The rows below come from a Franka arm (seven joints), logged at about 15 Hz.
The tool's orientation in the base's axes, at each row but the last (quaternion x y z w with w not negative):
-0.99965 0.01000 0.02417 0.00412
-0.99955 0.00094 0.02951 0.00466
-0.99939 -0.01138 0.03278 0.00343
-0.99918 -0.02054 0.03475 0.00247
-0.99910 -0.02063 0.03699 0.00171
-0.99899 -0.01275 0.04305 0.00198
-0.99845 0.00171 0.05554 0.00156
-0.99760 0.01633 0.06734 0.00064
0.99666 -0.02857 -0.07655 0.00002
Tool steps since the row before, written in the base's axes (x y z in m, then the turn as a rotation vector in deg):
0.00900 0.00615 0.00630 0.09 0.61 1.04
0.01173 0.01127 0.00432 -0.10 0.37 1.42
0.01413 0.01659 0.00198 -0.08 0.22 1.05
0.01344 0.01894 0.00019 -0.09 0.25 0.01
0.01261 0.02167 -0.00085 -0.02 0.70 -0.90
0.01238 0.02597 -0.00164 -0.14 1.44 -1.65
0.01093 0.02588 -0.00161 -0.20 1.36 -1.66
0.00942 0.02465 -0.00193 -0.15 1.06 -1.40
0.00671 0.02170 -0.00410 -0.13 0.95 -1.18
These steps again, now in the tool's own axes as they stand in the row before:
0.00856 -0.00638 -0.00667 0.03 -0.62 -1.04
0.01144 -0.01133 -0.00490 -0.18 -0.38 -1.41
0.01435 -0.01628 -0.00280 -0.14 -0.23 -1.04
0.01416 -0.01838 -0.00106 -0.08 -0.25 0.00
0.01352 -0.02113 -0.00004 0.08 -0.70 0.90
0.01314 -0.02564 0.00064 0.04 -1.43 1.66
0.01096 -0.02591 0.00047 -0.02 -1.35 1.68
0.00879 -0.02495 0.00073 0.01 -1.06 1.41
0.00601 -0.02206 0.00312 0.00 -0.95 1.19

